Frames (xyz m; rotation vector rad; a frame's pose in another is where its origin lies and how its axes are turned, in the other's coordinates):
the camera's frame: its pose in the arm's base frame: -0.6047 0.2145 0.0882 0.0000 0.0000 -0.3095
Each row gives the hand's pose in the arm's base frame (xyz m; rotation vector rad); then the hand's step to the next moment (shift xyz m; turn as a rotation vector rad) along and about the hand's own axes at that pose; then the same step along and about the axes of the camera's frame.
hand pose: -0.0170 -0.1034 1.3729 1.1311 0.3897 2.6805
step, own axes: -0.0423 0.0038 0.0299 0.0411 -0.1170 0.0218
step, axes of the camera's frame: 0.0512 0.0049 -0.0070 -0.0406 0.1191 0.0048
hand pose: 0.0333 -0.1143 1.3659 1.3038 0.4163 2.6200
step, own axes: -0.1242 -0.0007 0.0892 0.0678 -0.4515 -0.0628
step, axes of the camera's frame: 0.1449 0.0252 -0.0420 -0.2016 0.3922 -0.1338
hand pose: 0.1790 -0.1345 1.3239 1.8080 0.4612 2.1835
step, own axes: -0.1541 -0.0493 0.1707 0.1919 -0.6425 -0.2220
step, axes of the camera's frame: 0.1885 0.0556 -0.1291 -0.4366 0.5404 -0.1275
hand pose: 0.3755 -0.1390 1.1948 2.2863 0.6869 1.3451
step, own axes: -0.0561 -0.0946 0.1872 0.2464 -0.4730 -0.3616
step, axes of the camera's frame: 0.1088 0.0616 -0.1775 -0.4711 0.4341 0.0692
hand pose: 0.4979 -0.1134 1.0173 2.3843 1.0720 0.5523
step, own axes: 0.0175 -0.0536 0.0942 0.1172 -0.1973 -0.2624
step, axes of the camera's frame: 0.0214 0.0296 -0.1035 -0.2562 0.2026 0.1217
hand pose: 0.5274 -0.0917 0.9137 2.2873 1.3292 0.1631
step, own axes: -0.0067 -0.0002 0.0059 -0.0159 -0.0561 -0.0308
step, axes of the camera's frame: 0.0007 -0.0078 -0.0043 -0.0659 0.0002 0.0030
